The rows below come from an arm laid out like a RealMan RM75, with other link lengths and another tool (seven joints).
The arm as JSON. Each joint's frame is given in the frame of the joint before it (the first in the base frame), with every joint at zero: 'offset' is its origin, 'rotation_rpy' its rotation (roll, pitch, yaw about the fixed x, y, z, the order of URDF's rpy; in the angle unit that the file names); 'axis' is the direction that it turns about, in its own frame. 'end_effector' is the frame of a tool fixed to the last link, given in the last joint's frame.
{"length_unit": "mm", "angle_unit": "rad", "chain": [
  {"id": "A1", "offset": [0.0, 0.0, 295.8], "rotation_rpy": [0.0, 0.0, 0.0], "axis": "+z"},
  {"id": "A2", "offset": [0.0, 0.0, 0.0], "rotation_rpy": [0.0, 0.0, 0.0], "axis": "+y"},
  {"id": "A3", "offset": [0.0, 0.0, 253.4], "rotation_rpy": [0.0, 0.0, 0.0], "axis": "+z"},
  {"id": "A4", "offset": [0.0, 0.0, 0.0], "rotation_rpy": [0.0, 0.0, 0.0], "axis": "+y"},
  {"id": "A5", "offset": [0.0, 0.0, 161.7], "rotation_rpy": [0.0, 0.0, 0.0], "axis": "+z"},
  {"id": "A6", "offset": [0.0, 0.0, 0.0], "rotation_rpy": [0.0, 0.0, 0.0], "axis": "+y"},
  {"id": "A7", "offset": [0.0, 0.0, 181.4], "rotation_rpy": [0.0, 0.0, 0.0], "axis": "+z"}
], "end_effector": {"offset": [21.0, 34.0, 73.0], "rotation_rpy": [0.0, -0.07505, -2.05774]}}
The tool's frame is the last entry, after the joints.
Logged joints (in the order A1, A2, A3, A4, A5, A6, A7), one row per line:
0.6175, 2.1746, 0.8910, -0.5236, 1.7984, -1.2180, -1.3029
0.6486, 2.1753, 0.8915, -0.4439, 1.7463, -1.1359, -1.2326
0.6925, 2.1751, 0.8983, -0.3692, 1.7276, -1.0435, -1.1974
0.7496, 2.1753, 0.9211, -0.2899, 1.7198, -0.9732, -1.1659
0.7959, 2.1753, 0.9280, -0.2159, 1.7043, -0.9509, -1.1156
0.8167, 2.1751, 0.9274, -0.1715, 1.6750, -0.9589, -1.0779
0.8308, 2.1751, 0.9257, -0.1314, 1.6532, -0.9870, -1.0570
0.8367, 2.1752, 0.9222, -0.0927, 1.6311, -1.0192, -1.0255
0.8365, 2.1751, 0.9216, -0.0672, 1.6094, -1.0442, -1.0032
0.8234, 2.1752, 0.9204, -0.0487, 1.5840, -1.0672, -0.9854
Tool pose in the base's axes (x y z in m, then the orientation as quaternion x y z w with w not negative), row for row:
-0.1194, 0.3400, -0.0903, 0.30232, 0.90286, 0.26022, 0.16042
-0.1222, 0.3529, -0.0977, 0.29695, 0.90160, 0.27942, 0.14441
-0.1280, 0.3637, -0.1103, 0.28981, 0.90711, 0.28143, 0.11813
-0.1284, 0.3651, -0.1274, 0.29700, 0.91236, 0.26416, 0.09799
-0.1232, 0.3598, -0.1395, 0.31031, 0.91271, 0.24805, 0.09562
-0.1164, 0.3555, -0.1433, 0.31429, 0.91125, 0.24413, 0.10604
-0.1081, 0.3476, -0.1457, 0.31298, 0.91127, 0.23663, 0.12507
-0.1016, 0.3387, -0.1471, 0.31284, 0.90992, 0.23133, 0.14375
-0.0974, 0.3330, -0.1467, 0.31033, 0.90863, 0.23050, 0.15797
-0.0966, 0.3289, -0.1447, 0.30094, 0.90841, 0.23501, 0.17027
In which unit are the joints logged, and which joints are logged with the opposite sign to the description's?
The joints are logged in radians. Opposite sign: A1, A2, A4, A6.
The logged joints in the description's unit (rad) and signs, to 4 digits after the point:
-0.6175, -2.1746, 0.8910, 0.5236, 1.7984, 1.2180, -1.3029
-0.6486, -2.1753, 0.8915, 0.4439, 1.7463, 1.1359, -1.2326
-0.6925, -2.1751, 0.8983, 0.3692, 1.7276, 1.0435, -1.1974
-0.7496, -2.1753, 0.9211, 0.2899, 1.7198, 0.9732, -1.1659
-0.7959, -2.1753, 0.9280, 0.2159, 1.7043, 0.9509, -1.1156
-0.8167, -2.1751, 0.9274, 0.1715, 1.6750, 0.9589, -1.0779
-0.8308, -2.1751, 0.9257, 0.1314, 1.6532, 0.9870, -1.0570
-0.8367, -2.1752, 0.9222, 0.0927, 1.6311, 1.0192, -1.0255
-0.8365, -2.1751, 0.9216, 0.0672, 1.6094, 1.0442, -1.0032
-0.8234, -2.1752, 0.9204, 0.0487, 1.5840, 1.0672, -0.9854

